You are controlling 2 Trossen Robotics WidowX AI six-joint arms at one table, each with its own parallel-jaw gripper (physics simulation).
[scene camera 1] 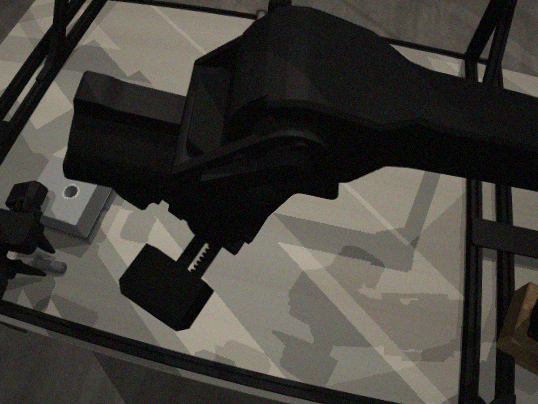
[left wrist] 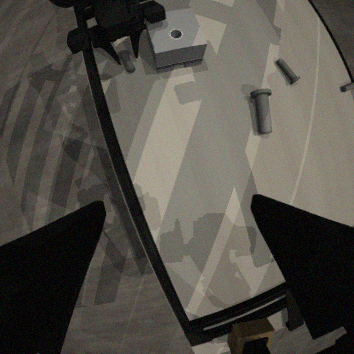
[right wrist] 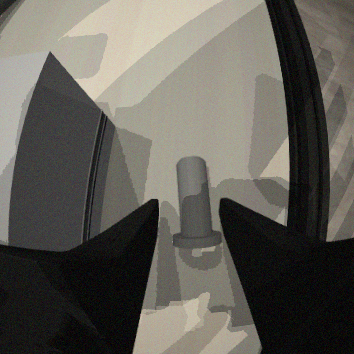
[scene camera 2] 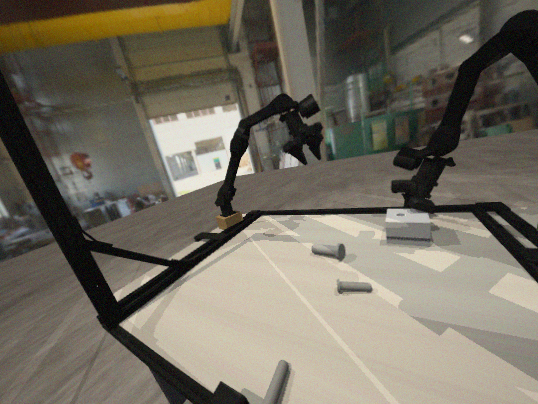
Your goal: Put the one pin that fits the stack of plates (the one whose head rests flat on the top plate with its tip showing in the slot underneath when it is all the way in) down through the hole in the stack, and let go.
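Observation:
The pale grey stack of plates [scene camera 1: 75,215] [scene camera 2: 407,231] [left wrist: 178,50] [right wrist: 55,175] has a round hole in its top. A short headed pin [scene camera 1: 57,266] [left wrist: 129,65] [right wrist: 194,210] lies on its side beside the stack. My right gripper [scene camera 1: 49,263] [left wrist: 128,60] [right wrist: 188,205] is part open, one finger at each side of this pin's shaft near its head, gripping nothing. A thick pin [scene camera 2: 327,251] [left wrist: 263,115], a thinner pin [scene camera 2: 356,286] [left wrist: 287,71] and a long pin [scene camera 2: 277,382] lie elsewhere. My left gripper [scene camera 2: 313,161] [left wrist: 178,205] is wide open, empty and raised.
Black frame rails [scene camera 1: 200,365] [right wrist: 306,150] edge the table; one runs near the right gripper. A wooden block [scene camera 1: 517,322] [scene camera 2: 230,221] [left wrist: 247,335] sits at the left arm's base. The left arm covers much of scene camera 1.

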